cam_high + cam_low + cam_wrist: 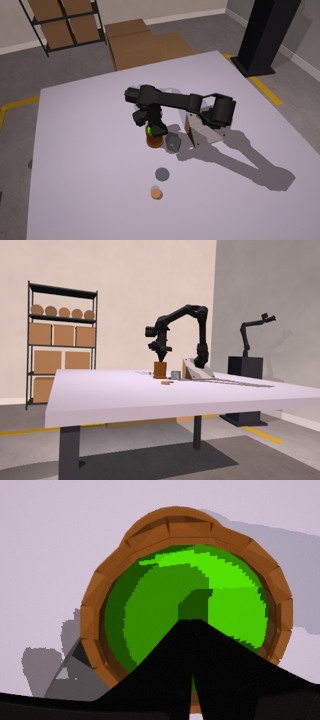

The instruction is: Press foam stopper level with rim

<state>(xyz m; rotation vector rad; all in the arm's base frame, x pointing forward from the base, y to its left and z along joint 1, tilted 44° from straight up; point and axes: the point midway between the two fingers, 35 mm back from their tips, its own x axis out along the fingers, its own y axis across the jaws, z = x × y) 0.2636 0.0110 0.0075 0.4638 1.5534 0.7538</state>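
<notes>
The bright green foam stopper lies 5 cm below my hand. From my hand the other things lie so: orange disc 26 cm to the left, 12 cm below, 4 cm ahead; grey cube 10 cm below, 8 cm behind, 5 cm to the left; dark grey disc 18 cm to the left, 13 cm below.
</notes>
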